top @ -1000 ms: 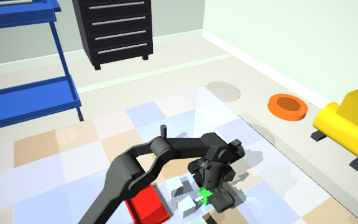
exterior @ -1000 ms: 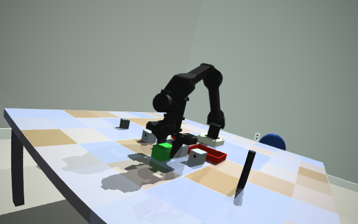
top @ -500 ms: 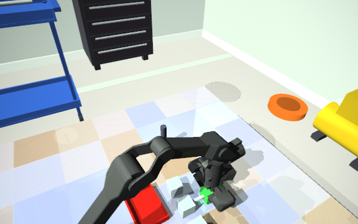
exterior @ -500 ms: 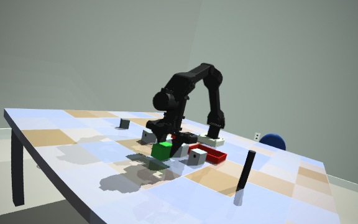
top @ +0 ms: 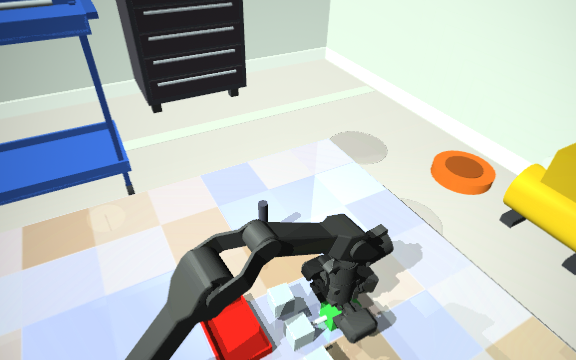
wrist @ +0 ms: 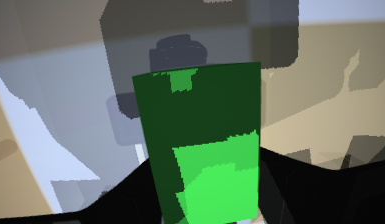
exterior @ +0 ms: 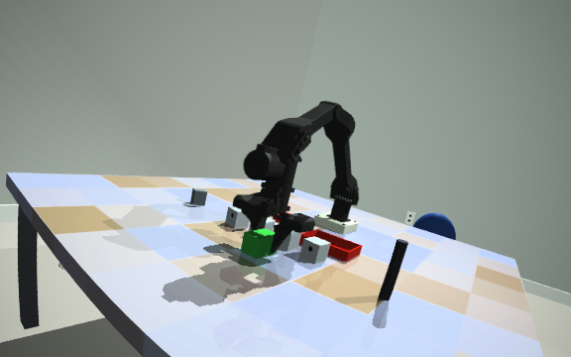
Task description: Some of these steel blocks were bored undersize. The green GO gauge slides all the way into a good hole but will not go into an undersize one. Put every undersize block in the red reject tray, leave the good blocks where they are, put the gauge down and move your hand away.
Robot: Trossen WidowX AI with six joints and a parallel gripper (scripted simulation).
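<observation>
Now: the green GO gauge 2 cm above my gripper tip and 1 cm behind it. Round my gripper tip: red reject tray 21 cm behind, 3 cm to the left.
</observation>
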